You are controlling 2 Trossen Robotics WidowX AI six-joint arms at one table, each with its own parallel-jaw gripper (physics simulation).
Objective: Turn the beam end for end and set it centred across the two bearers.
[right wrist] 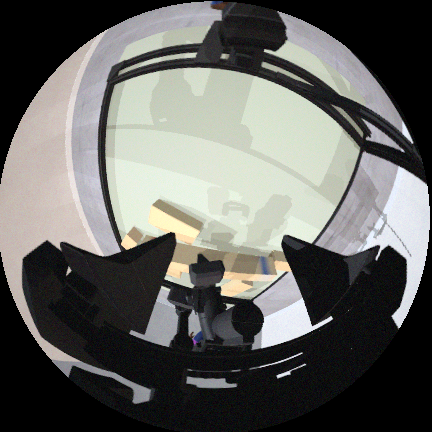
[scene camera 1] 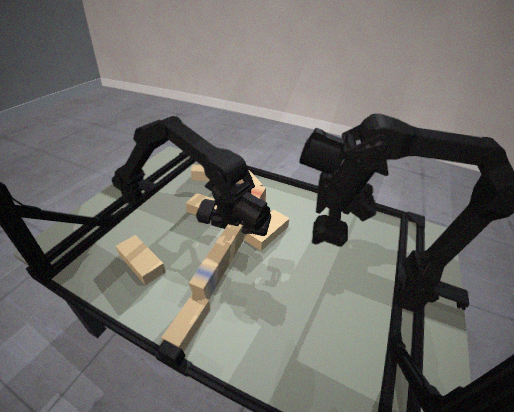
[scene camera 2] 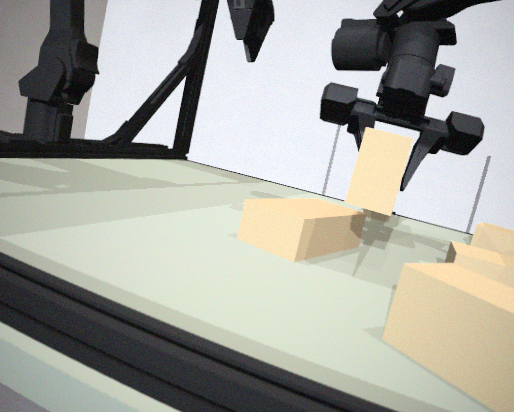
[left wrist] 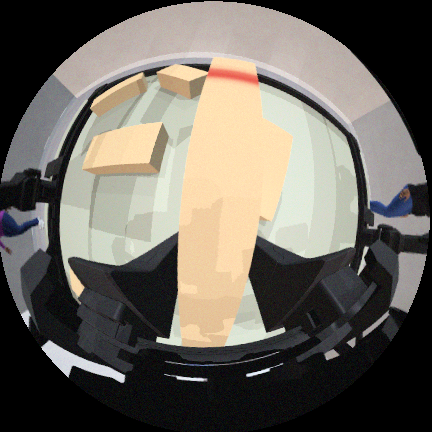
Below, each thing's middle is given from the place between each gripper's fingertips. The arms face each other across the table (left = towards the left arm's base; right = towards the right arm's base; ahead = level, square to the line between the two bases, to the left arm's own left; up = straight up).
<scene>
The wooden beam point(scene camera 2: 381, 161) lies 3 cm behind my left hand.
I see my right gripper 210 mm to the right of the wooden beam and 120 mm above it.
</scene>
